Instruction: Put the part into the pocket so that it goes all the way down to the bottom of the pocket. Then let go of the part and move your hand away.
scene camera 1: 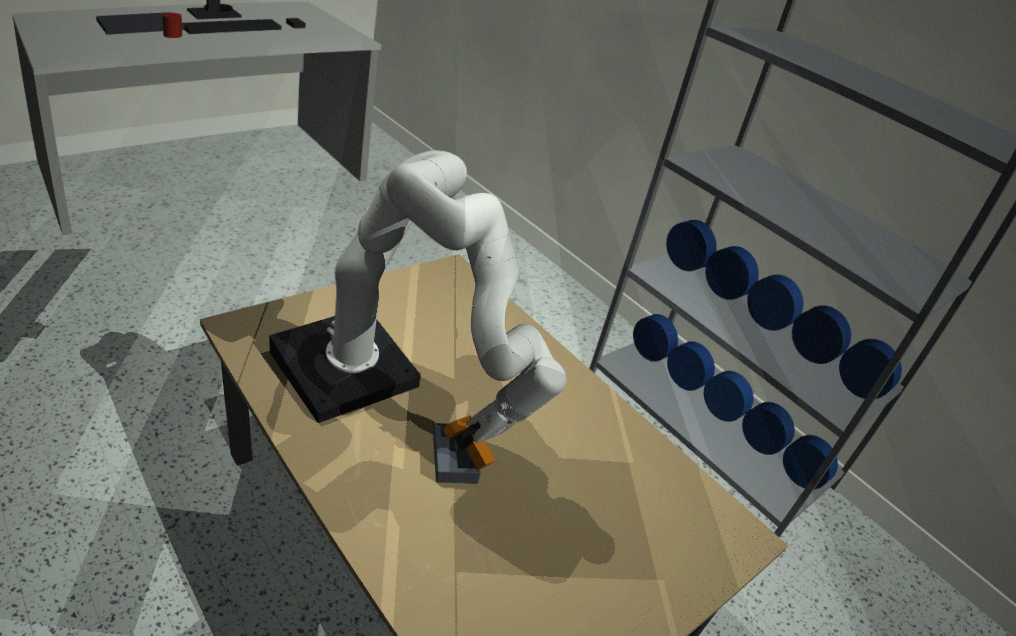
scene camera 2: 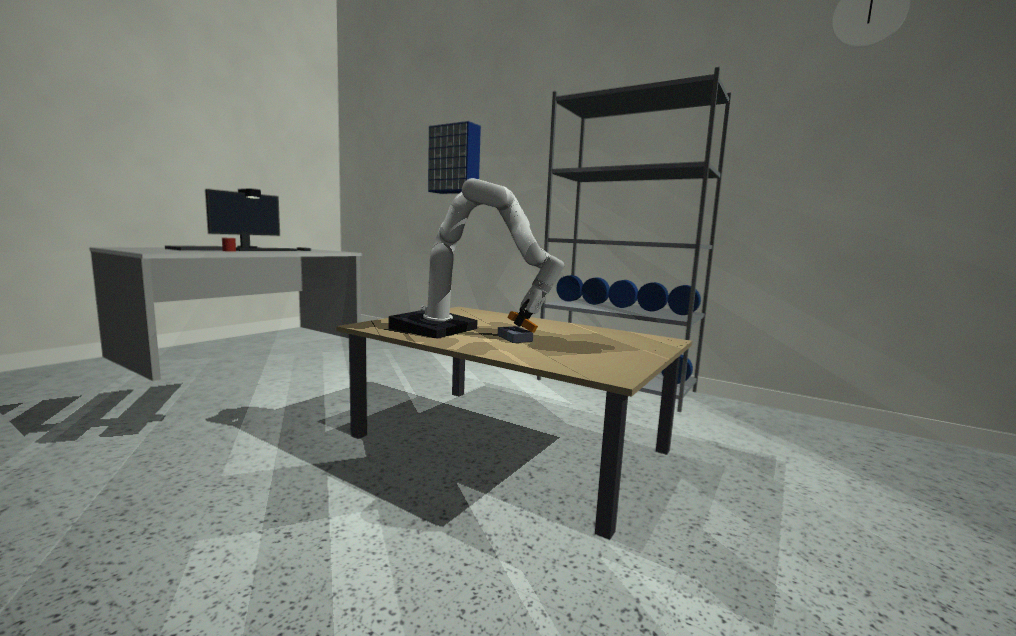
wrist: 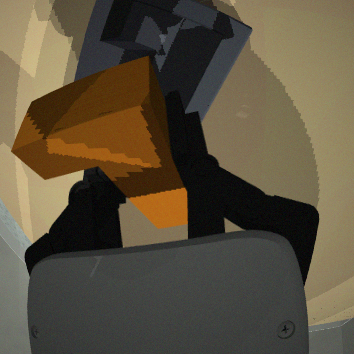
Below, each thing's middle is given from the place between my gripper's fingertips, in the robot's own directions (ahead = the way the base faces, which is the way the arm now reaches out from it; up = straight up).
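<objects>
Orange L-shaped part [scene camera 1: 481,455]: 1 cm to the right of my hand, 2 cm ahead of it, 2 cm above it. Pocket block [scene camera 1: 452,465]: 1 cm to the right of my hand, 1 cm behind it, 4 cm below it.
</objects>
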